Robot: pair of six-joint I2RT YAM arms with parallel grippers.
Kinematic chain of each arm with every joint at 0, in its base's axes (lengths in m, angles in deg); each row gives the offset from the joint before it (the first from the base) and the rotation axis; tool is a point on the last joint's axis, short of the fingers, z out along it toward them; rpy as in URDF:
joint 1: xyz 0 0 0.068 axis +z
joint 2: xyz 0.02 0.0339 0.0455 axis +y
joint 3: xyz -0.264 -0.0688 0 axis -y
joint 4: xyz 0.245 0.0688 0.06 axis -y
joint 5: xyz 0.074 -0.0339 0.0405 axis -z
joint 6: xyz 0.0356 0 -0.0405 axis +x
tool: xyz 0 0 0 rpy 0 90 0
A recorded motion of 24 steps. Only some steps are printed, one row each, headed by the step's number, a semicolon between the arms.
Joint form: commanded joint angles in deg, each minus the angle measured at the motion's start. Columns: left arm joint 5, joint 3, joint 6, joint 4, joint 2, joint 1; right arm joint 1, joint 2, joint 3, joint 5, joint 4, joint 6.
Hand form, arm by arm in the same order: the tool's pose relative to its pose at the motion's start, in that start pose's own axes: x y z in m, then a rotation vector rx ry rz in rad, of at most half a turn. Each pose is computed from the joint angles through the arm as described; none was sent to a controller.
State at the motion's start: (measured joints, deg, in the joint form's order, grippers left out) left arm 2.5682 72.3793 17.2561 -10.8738 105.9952 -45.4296; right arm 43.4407 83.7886 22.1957 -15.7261 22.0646 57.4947
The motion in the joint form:
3: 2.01 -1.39 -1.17 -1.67 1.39 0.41; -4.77 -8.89 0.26 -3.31 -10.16 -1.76
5: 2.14 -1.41 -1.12 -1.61 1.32 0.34; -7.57 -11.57 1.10 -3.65 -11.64 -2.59
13: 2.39 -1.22 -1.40 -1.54 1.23 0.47; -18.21 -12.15 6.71 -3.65 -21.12 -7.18
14: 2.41 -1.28 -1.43 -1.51 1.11 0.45; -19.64 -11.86 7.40 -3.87 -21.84 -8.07
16: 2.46 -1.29 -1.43 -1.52 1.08 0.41; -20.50 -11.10 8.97 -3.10 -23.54 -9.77
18: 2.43 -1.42 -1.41 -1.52 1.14 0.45; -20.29 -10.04 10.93 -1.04 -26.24 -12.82
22: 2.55 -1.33 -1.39 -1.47 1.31 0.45; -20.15 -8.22 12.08 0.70 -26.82 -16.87
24: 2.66 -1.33 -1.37 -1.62 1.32 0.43; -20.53 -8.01 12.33 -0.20 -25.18 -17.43
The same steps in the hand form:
3: 0.0166 -0.0030 0.0100 0.0510 0.0653 -0.0304; -0.0122 0.0005 -0.0278 0.0040 -0.0046 0.0256
5: 0.0162 -0.0035 0.0097 0.0535 0.0626 -0.0287; -0.0239 0.0033 -0.0387 -0.0134 -0.0559 0.0287
13: 0.0148 -0.0023 0.0088 0.0542 0.0560 -0.0349; -0.0649 -0.0066 -0.0614 0.0842 -0.1581 0.0840
14: 0.0146 -0.0024 0.0083 0.0544 0.0543 -0.0351; -0.0703 -0.0087 -0.0640 0.0938 -0.1693 0.0864
16: 0.0145 -0.0027 0.0081 0.0556 0.0538 -0.0346; -0.0766 -0.0082 -0.0653 0.1202 -0.1784 0.0730
18: 0.0156 -0.0027 0.0087 0.0556 0.0572 -0.0350; -0.0808 -0.0058 -0.0642 0.1694 -0.1767 0.0310
22: 0.0156 -0.0027 0.0095 0.0578 0.0571 -0.0347; -0.0844 -0.0066 -0.0598 0.2107 -0.1741 -0.0322
24: 0.0158 -0.0030 0.0095 0.0606 0.0592 -0.0344; -0.0883 -0.0046 -0.0602 0.1842 -0.1875 -0.0492

